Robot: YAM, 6 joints.
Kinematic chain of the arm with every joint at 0, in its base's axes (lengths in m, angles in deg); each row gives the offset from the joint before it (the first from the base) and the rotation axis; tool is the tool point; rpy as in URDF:
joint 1: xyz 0 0 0.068 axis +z
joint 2: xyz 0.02 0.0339 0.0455 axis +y
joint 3: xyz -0.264 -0.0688 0 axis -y
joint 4: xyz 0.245 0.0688 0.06 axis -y
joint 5: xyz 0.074 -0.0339 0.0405 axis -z
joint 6: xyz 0.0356 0 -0.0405 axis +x
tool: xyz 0 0 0 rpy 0 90 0
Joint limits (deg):
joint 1: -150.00..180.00
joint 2: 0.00..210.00
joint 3: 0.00..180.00
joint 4: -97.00..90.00
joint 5: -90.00..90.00
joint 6: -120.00..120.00
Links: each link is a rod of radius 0.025 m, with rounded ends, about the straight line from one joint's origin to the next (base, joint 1, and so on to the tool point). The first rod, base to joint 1, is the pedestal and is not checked.
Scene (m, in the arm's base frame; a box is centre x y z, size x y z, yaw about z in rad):
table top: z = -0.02
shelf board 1: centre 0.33 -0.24 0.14 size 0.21 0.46 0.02 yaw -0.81
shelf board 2: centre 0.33 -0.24 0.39 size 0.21 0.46 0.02 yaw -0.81
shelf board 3: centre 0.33 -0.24 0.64 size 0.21 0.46 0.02 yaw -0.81
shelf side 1: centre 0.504 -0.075 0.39 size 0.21 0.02 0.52 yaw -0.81
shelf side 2: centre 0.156 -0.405 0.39 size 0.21 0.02 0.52 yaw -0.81
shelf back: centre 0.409 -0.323 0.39 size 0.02 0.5 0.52 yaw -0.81
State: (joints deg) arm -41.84 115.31 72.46 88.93 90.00 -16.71
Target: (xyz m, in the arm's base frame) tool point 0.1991 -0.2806 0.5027
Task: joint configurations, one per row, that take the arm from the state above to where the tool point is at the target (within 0.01 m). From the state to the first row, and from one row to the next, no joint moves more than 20 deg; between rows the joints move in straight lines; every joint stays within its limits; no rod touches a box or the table.
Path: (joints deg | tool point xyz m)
1: -25.72 108.88 61.94 82.63 82.51 -21.18 | 0.3274 -0.1969 0.2711
2: -9.61 102.45 51.42 76.33 75.03 -25.66 | 0.3422 -0.0928 0.2541
3: 6.51 96.03 40.90 70.04 67.54 -30.13 | 0.3233 0.0038 0.2319
4: 22.62 89.60 30.38 63.74 60.05 -34.61 | 0.2764 0.0817 0.2049
5: 39.36 76.75 39.91 68.99 66.04 -31.03 | 0.2266 0.1438 0.3187
6: 56.10 63.91 49.45 74.24 72.03 -27.45 | 0.1390 0.1462 0.4210
7: 72.83 51.06 58.98 79.50 78.02 -23.87 | 0.0605 0.0777 0.4933
8: 89.57 38.22 68.51 84.75 84.01 -20.29 | 0.0351 -0.0393 0.5226
9: 106.30 25.37 78.04 90.00 90.00 -16.71 | 0.0837 -0.1594 0.5027
10: 110.68 28.01 93.42 89.60 88.07 -16.71 | 0.1159 -0.2062 0.5170
11: 115.07 30.64 108.80 89.21 86.15 -16.71 | 0.1551 -0.2478 0.5168
12: 119.45 33.27 124.19 88.81 84.22 -16.71 | 0.1991 -0.2806 0.5027

